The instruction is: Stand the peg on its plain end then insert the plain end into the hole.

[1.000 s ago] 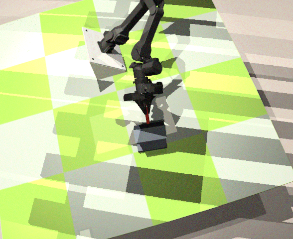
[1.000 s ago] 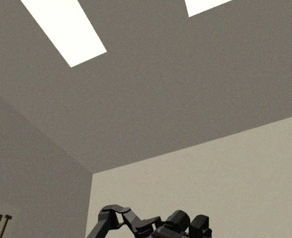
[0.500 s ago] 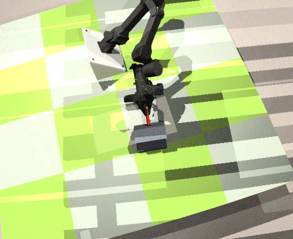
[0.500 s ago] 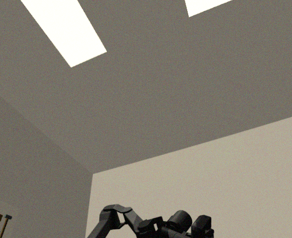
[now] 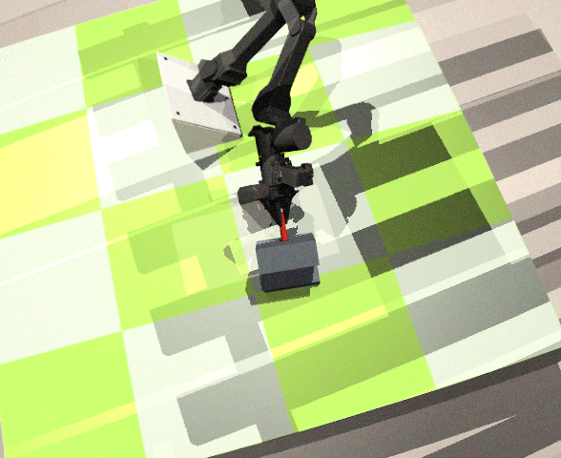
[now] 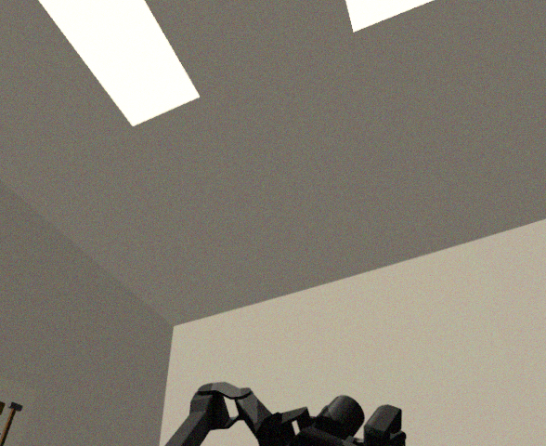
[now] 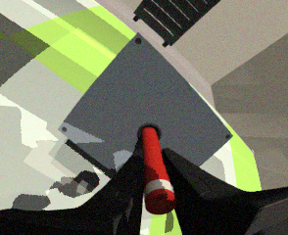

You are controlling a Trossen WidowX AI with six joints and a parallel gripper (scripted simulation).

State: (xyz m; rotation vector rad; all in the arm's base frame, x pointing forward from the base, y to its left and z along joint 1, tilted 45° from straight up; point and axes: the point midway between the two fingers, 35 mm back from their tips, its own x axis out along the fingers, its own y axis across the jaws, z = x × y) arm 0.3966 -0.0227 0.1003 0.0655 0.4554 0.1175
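My gripper tip is 5 cm short of the grey sloped panel, 3 cm above it and 1 cm to the left of it. Round my gripper tip: red peg (1 cm behind, 1 cm above).
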